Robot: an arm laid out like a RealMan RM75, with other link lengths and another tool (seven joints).
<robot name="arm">
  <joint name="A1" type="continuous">
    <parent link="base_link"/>
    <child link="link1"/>
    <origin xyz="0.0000 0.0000 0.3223" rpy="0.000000 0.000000 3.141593"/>
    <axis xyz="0 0 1"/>
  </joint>
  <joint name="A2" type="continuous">
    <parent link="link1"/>
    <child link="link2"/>
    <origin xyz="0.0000 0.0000 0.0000" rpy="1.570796 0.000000 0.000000"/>
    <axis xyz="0 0 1"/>
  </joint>
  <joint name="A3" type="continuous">
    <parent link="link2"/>
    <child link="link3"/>
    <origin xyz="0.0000 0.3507 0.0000" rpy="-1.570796 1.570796 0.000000"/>
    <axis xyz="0 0 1"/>
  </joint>
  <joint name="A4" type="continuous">
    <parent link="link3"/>
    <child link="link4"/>
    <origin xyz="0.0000 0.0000 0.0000" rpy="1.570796 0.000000 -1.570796"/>
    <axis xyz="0 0 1"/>
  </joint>
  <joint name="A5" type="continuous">
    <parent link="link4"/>
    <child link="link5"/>
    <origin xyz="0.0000 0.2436 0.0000" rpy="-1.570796 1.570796 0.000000"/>
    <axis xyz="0 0 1"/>
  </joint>
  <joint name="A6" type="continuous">
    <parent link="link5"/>
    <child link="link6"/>
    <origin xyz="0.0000 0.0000 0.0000" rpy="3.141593 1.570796 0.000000"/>
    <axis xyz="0 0 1"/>
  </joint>
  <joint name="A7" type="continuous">
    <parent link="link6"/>
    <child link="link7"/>
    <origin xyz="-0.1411 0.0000 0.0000" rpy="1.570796 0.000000 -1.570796"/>
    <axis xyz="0 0 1"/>
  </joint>
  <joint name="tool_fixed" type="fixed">
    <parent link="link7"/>
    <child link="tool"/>
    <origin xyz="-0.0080 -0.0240 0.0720" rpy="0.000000 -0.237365 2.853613"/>
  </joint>
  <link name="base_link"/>
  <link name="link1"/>
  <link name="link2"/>
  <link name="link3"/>
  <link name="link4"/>
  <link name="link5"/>
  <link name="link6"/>
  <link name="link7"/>
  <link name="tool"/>
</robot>
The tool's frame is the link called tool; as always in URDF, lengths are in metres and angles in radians. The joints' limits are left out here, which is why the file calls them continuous.
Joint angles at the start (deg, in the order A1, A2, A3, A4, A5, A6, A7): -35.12, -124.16, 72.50, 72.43, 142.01, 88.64, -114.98
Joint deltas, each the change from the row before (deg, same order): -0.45, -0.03, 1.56, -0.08, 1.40, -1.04, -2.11; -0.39, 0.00, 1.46, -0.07, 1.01, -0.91, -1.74; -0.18, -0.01, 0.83, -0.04, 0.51, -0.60, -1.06; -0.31, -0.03, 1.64, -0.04, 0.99, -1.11, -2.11; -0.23, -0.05, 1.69, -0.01, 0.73, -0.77, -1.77; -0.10, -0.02, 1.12, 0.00, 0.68, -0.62, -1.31; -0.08, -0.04, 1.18, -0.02, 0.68, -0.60, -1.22; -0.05, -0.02, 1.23, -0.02, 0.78, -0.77, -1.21; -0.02, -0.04, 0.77, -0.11, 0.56, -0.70, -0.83; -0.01, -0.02, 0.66, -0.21, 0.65, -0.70, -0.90; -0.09, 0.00, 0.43, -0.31, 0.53, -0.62, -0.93; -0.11, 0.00, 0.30, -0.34, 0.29, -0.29, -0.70
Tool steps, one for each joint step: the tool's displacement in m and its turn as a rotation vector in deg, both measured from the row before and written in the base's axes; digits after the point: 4 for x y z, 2 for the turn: 0.0007, 0.0026, -0.0030, 0.65, 1.62, 0.57; 0.0015, 0.0021, -0.0029, 0.51, 1.26, 0.28; 0.0009, 0.0012, -0.0017, 0.39, 0.60, 0.21; 0.0017, 0.0019, -0.0034, 0.76, 1.14, 0.43; 0.0020, 0.0001, -0.0042, 0.29, 1.00, 0.20; 0.0004, 0.0004, -0.0023, 0.42, 0.79, 0.23; 0.0004, 0.0000, -0.0027, 0.33, 0.81, 0.13; 0.0001, 0.0006, -0.0024, 0.50, 0.88, 0.02; -0.0002, 0.0008, -0.0017, 0.49, 0.52, 0.05; -0.0013, 0.0010, -0.0013, 0.58, 0.57, 0.24; -0.0013, 0.0013, -0.0008, 0.61, 0.39, 0.43; -0.0012, 0.0002, -0.0011, 0.24, 0.27, 0.46
